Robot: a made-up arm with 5 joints.
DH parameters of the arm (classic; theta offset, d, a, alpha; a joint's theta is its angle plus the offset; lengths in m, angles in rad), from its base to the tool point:
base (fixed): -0.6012 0 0.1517 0
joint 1: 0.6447 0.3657 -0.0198 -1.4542
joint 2: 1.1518 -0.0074 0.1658 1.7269
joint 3: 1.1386 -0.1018 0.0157 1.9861
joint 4: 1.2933 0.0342 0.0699 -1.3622
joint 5: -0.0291 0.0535 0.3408 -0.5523
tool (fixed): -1.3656 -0.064 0 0
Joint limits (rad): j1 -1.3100..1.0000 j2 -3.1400..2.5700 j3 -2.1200..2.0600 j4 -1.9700..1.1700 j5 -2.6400..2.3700
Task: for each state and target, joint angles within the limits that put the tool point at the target. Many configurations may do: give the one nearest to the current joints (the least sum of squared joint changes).
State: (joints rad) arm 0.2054 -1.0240 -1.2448 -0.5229 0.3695
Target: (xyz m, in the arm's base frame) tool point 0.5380 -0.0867 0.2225
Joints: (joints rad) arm 0.2185 -0.3284 -1.3212 -0.3661 0.5330
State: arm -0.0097 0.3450 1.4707 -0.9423 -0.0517
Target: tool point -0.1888 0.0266 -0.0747
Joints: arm 0.6908 0.8203 0.4321 -0.3684 -0.5595
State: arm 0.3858 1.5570 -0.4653 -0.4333 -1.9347
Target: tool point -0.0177 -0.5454 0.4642
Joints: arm 0.8232 1.2607 -0.6146 -0.6363 -2.0678
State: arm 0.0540 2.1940 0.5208 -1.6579 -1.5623
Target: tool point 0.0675 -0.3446 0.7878
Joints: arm 0.3588 2.5700 0.1291 -1.2861 -2.1488
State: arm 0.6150 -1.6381 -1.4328 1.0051 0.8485
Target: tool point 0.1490 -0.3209 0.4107
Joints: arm 0.9804 -1.7148 -1.0191 1.0848 0.3499
